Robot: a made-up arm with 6 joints. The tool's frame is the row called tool.
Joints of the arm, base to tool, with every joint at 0 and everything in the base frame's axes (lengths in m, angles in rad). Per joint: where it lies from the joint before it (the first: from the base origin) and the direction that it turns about. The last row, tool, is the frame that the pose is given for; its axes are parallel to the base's.
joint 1: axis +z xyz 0 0 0.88
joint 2: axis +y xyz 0.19 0 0
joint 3: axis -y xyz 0 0 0.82
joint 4: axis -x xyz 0 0 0.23
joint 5: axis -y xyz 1.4 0 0
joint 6: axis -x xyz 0.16 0 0
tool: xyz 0 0 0
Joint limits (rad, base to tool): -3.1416..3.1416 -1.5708..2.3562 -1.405..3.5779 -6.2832..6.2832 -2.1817..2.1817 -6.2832..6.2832
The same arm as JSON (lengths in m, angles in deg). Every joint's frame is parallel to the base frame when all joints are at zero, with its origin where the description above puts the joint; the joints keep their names.
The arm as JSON. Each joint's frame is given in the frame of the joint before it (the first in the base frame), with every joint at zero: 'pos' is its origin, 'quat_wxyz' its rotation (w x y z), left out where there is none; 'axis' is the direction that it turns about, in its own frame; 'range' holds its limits. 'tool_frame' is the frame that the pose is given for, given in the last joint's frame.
{"length_unit": "m", "angle_unit": "deg", "joints": [{"joint": "joint 1", "pos": [0.0, 0.0, 0.88], "axis": [0.0, 0.0, 1.0], "range": [-180.0, 180.0]}, {"joint": "joint 2", "pos": [0.19, 0.0, 0.0], "axis": [0.0, 1.0, 0.0], "range": [-90.0, 135.0]}, {"joint": "joint 3", "pos": [0.0, 0.0, 0.82], "axis": [0.0, -1.0, 0.0], "range": [-80.5, 205.0]}, {"joint": "joint 4", "pos": [0.0, 0.0, 0.23], "axis": [-1.0, 0.0, 0.0], "range": [-360.0, 360.0]}, {"joint": "joint 5", "pos": [1.4, 0.0, 0.0], "axis": [0.0, -1.0, 0.0], "range": [-125.0, 125.0]}, {"joint": "joint 6", "pos": [0.16, 0.0, 0.0], "axis": [-1.0, 0.0, 0.0], "range": [-360.0, 360.0]}], "tool_frame": {"pos": [0.0, 0.0, 0.0]}}
